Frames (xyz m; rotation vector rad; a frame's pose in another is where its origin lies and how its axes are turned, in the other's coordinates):
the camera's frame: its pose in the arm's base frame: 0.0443 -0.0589 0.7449 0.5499 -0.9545 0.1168
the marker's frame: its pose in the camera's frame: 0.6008 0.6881 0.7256 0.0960 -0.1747 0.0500
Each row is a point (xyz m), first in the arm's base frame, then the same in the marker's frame.
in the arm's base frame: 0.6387 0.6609 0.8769
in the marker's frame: -0.5131 -0.3329 -1.3693
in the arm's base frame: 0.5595 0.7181 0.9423
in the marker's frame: -0.5004 -0.2269 -1.3201
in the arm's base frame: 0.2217 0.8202 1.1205
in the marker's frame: -0.5076 0.0707 -1.0599
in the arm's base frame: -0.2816 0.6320 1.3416
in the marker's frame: -0.4925 0.2192 -0.4984
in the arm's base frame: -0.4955 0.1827 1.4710
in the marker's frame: -0.3841 -0.0053 -0.0487
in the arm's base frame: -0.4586 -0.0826 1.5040
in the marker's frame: -0.2883 -0.2248 0.0756
